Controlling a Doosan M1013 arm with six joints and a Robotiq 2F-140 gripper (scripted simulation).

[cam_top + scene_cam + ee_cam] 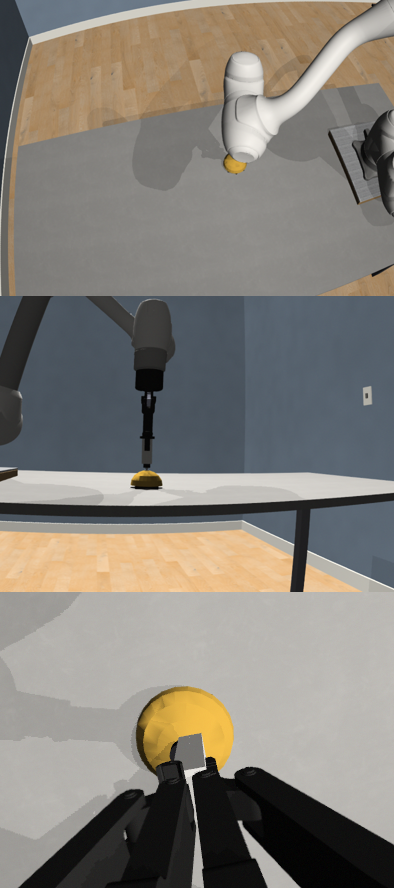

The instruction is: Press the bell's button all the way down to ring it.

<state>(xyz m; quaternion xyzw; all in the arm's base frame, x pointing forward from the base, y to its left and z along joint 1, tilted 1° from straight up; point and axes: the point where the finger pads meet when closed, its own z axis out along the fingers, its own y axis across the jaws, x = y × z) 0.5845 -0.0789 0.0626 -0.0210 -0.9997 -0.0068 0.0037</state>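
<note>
My gripper is now 40 mm above the bell button and 10 mm to the left of it. From my hand the other things lie so: yellow dome bell (60 mm below, 10 mm to the right).
</note>
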